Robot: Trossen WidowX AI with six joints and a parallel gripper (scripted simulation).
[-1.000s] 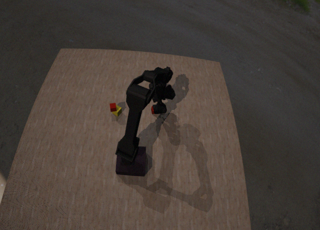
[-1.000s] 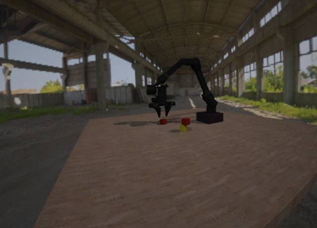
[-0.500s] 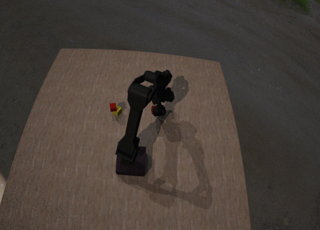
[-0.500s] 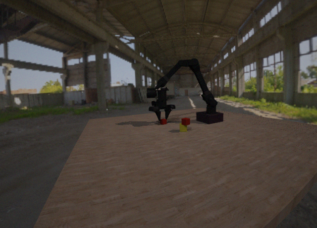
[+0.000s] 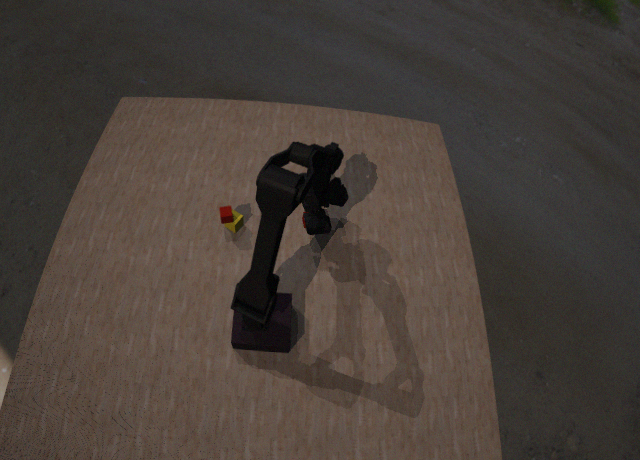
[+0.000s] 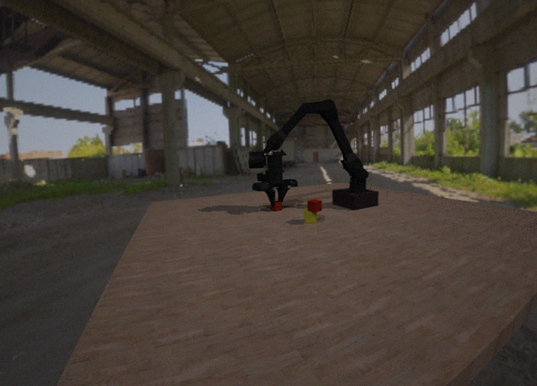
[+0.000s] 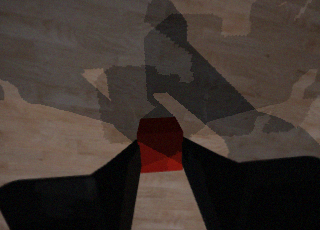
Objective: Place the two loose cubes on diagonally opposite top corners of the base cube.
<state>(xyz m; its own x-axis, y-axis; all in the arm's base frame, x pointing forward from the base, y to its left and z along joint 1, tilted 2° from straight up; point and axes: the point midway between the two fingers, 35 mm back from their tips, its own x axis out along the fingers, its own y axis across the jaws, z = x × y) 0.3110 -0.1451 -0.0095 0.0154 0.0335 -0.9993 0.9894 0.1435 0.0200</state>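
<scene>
My gripper tip is now 20 mm past the yellow cube and 210 mm to the right of it.
</scene>
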